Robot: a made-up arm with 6 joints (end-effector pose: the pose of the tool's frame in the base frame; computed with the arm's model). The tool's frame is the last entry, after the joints.
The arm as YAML. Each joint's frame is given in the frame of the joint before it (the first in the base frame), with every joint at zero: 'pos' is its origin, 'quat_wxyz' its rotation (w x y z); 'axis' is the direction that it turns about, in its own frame. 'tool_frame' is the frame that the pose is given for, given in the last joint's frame.
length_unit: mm
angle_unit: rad
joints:
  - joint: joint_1
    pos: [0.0, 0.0, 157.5]
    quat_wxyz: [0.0, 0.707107, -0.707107, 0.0]
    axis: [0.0, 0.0, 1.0]
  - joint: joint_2
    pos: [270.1, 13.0, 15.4]
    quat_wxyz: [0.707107, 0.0, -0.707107, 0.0]
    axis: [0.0, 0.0, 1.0]
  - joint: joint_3
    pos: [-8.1, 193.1, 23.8]
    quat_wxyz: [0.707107, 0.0, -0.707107, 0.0]
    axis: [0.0, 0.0, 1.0]
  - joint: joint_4
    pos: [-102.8, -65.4, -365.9]
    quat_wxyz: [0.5, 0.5, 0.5, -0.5]
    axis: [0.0, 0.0, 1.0]
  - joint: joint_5
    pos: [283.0, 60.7, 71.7]
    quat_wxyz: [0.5, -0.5, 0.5, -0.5]
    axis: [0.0, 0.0, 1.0]
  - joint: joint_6
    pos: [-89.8, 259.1, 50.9]
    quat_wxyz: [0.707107, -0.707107, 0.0, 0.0]
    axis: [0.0, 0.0, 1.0]
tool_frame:
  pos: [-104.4, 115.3, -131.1]
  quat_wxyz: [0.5, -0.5, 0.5, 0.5]
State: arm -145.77 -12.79 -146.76 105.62 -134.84 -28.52
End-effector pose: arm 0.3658 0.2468 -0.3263 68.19 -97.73 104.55
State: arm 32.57 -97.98 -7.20 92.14 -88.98 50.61
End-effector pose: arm 0.3648 -0.2255 -0.0710 -47.70 -164.12 50.91
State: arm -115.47 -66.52 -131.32 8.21 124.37 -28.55
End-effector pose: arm 0.3102 0.4959 -0.4223 6.85 60.33 -138.80
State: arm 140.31 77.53 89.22 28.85 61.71 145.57
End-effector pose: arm 0.5421 0.5863 0.4865 -9.55 60.43 -8.35
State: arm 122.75 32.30 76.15 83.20 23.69 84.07
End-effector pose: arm 0.2228 0.4529 0.3312 40.86 17.32 -40.35
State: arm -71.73 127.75 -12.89 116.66 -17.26 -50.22
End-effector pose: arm 0.1994 -0.1199 0.4173 53.01 42.94 -68.58
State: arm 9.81 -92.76 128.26 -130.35 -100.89 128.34
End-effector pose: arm -0.0328 0.0565 0.2463 12.75 -39.74 12.20
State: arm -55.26 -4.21 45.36 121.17 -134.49 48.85
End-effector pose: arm -0.1942 -0.2899 -0.2404 143.72 -71.42 50.17
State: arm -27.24 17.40 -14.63 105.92 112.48 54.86
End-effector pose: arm 0.2267 -0.0454 -0.1059 14.41 129.39 -23.15
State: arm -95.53 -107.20 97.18 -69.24 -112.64 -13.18
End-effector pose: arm 0.1465 0.2644 0.3601 -143.48 -101.39 5.54
